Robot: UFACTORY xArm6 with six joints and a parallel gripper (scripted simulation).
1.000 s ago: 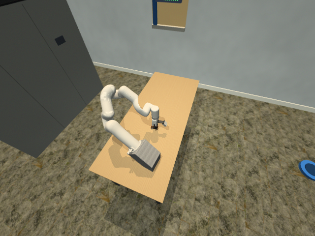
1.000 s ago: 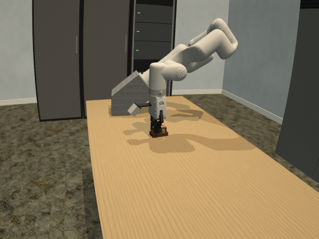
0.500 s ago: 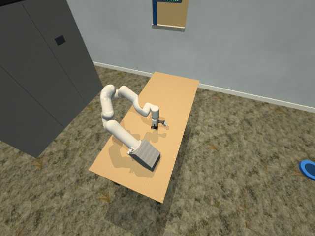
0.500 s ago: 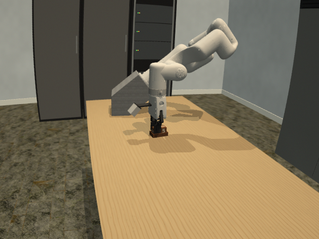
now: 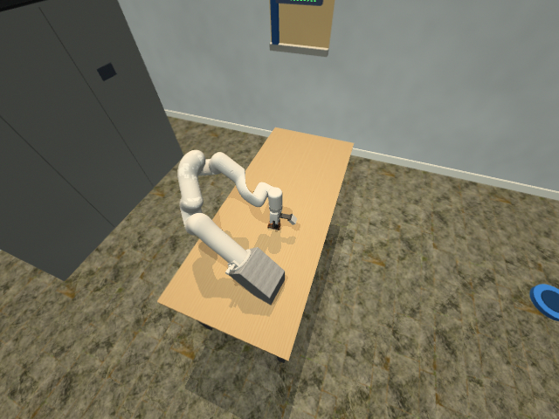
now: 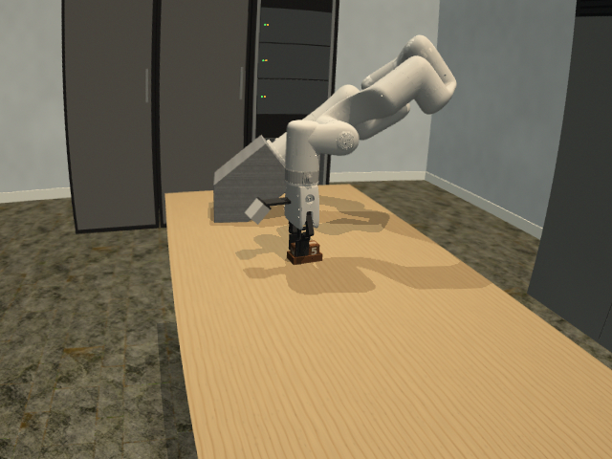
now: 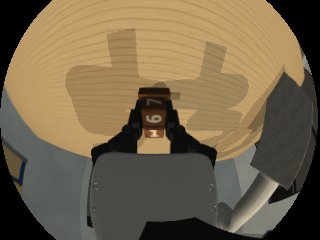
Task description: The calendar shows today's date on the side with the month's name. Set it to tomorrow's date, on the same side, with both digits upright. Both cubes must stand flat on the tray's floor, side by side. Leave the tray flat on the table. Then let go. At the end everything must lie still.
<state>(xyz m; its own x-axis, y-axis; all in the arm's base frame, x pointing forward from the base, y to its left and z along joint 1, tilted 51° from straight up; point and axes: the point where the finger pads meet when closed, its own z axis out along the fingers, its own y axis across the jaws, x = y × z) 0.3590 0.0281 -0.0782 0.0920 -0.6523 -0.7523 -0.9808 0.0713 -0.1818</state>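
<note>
Now: hand 30 mm above the brown calendar tray and 20 mm to the right of it.
</note>
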